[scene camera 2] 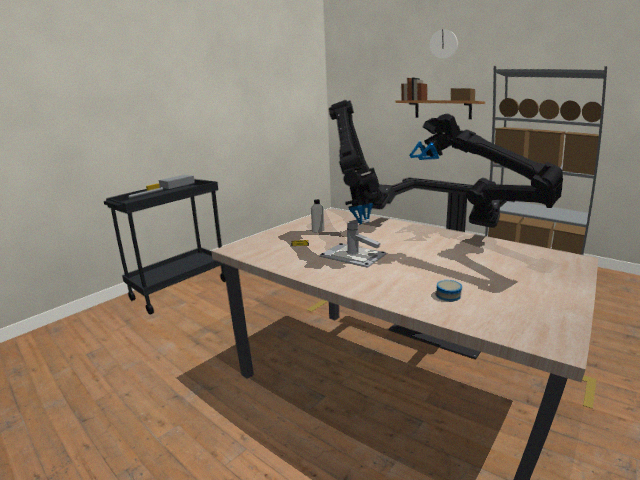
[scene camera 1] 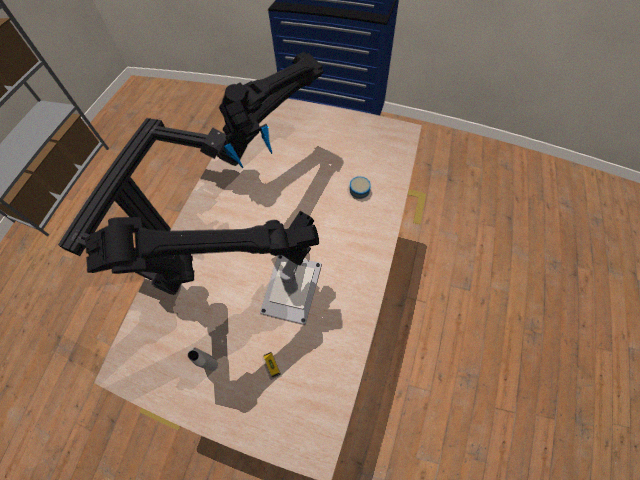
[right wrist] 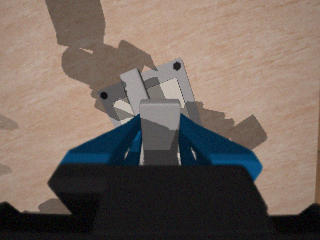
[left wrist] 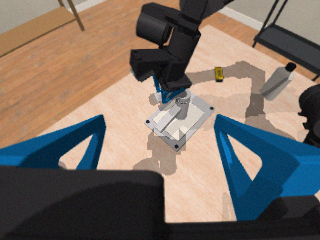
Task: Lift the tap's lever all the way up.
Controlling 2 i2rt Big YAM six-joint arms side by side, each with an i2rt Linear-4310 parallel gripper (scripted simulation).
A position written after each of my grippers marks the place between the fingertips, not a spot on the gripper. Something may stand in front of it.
In view: my left gripper point(scene camera 1: 257, 160), my right gripper point(right wrist: 160, 119), a grey bottle point(left wrist: 282, 76) and a square base plate point(scene camera 1: 268, 308).
My left gripper also shows in the left wrist view point(left wrist: 159, 120). My right gripper shows as well in the left wrist view point(left wrist: 162, 98). The square base plate also shows in the left wrist view point(left wrist: 195, 100). The right wrist view misses the grey bottle: it is out of frame.
